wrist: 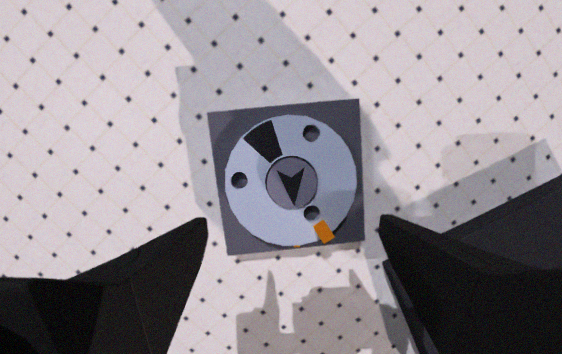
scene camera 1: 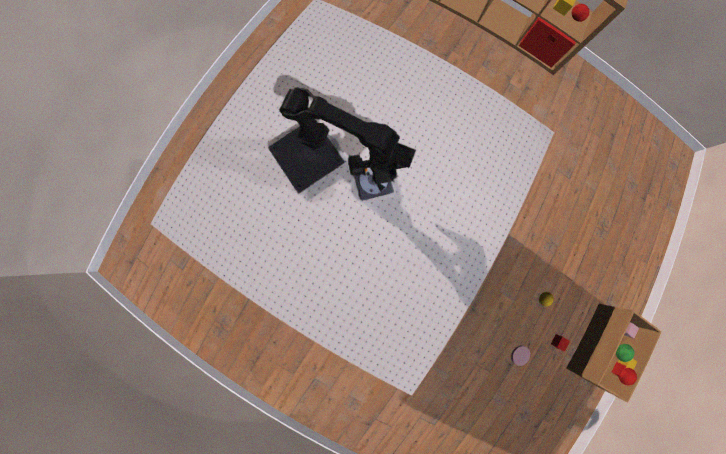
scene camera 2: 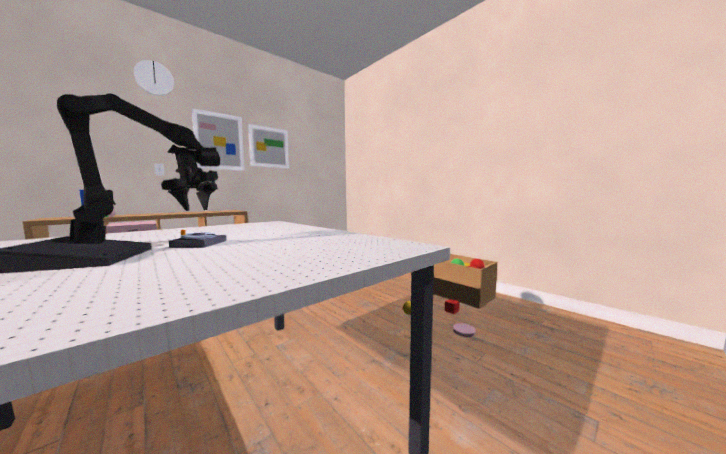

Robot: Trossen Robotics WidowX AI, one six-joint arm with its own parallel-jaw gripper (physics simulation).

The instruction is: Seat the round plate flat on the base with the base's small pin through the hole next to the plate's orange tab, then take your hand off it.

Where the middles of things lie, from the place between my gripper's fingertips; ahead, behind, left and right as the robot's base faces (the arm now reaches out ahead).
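There's a central hub (wrist: 291,182) here, 90 mm below my hand and 10 mm to the right of it. The dark square base (wrist: 226,128) is 110 mm below my hand, and it's 10 mm to the right of it as well. And I can see the pale blue round plate (wrist: 277,137), which is 10 mm to the right of my hand and 80 mm below it.
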